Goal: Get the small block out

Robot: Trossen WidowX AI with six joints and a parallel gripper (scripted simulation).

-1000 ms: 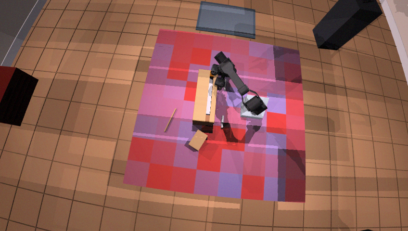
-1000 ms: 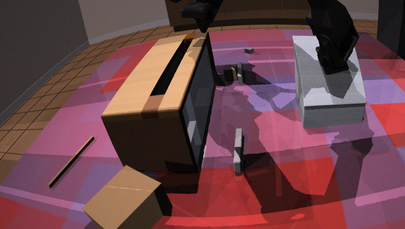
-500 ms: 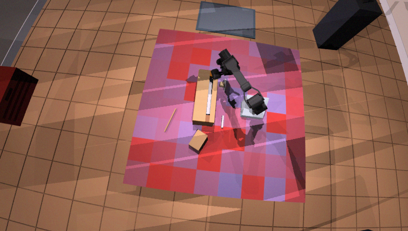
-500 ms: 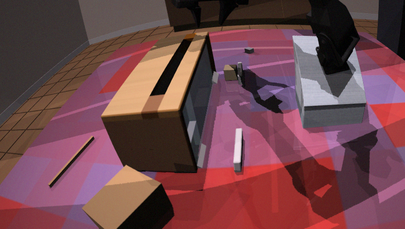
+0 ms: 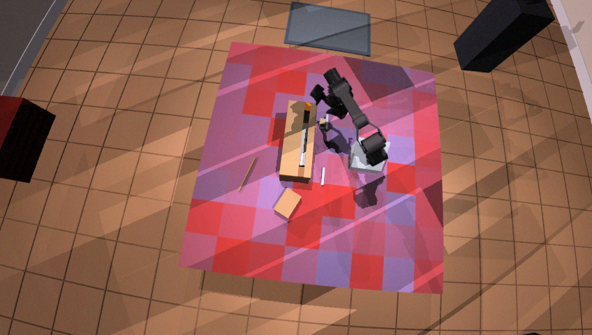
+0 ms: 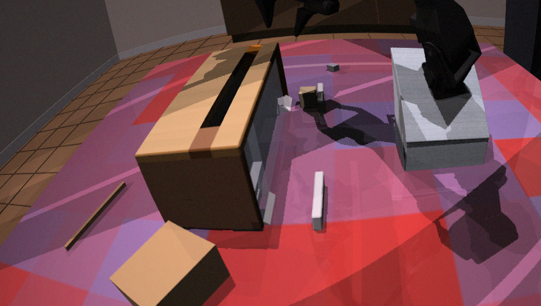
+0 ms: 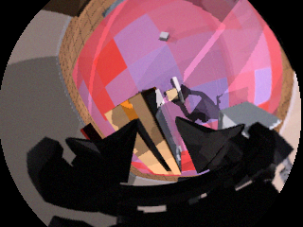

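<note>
My gripper tip is 150 mm above the tan block and 30 mm past it. The rest, counted from my gripper tip: thin wooden stick 360 mm ahead, 280 mm to the left, 160 mm below; grey cube 180 mm to the right, 160 mm below, 110 mm behind; wooden box 130 mm to the left, 100 mm below, 70 mm ahead.
</note>
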